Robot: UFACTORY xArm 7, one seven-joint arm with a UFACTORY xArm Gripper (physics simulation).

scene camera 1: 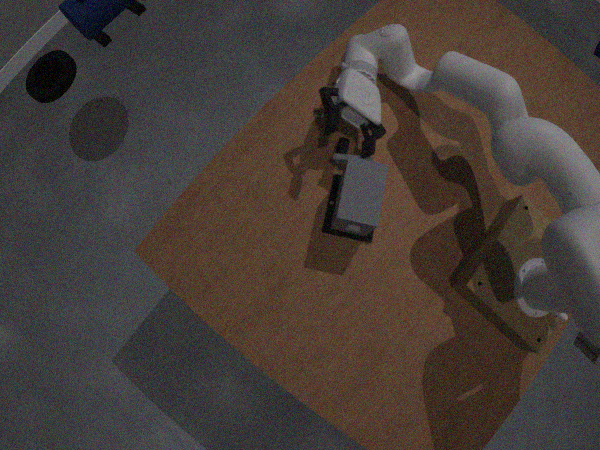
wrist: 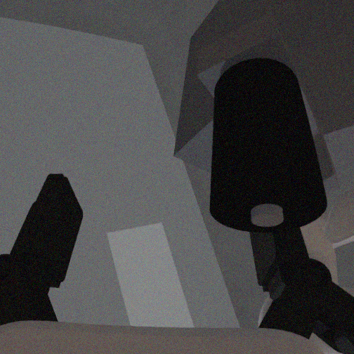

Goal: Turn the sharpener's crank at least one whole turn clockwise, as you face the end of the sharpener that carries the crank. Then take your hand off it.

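Places are measured from the arm's base along level axes (x right, y ahead, z up), in metres.
Where they show: gripper, fingertip midpoint: (scene camera 1: 350,144); arm's base, origin of the base link: (scene camera 1: 536,287).
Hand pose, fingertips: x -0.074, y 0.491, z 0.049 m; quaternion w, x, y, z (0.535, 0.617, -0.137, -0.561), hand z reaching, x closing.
Things, the pixels of their top centre, and the offset from my fingertips. "spot": a spot on its surface instead. Level surfaces: height alone.
- sharpener, surface spot: (scene camera 1: 362,192) spot: dx -0.054, dy -0.074, dz -0.003 m
- black crank handle, surface spot: (scene camera 1: 342,145) spot: dx +0.011, dy +0.019, dz -0.058 m
- table, its level: dz -0.131 m
The sharpener (scene camera 1: 362,192) (wrist: 320,50) is a grey box on a black base, standing on the brown table. Its grey crank arm (scene camera 1: 345,157) shows at the box's end nearest the gripper in the scene view. The black crank handle (scene camera 1: 342,145) (wrist: 267,145) sticks out from that arm towards the gripper; in the wrist view it is large, right of the middle. My gripper (scene camera 1: 349,141) (wrist: 161,193) is open and empty at the crank end. In the wrist view the handle covers the right finger's tip; whether they touch cannot be told. The crank arm is mostly hidden there.
The table (scene camera 1: 250,280) has the arm's tan mounting block (scene camera 1: 510,320) at its right, under the white arm (scene camera 1: 542,160). A black disc (scene camera 1: 51,76) and a blue object (scene camera 1: 92,15) are beyond the table at upper left. The table's left edge lies beyond the gripper.
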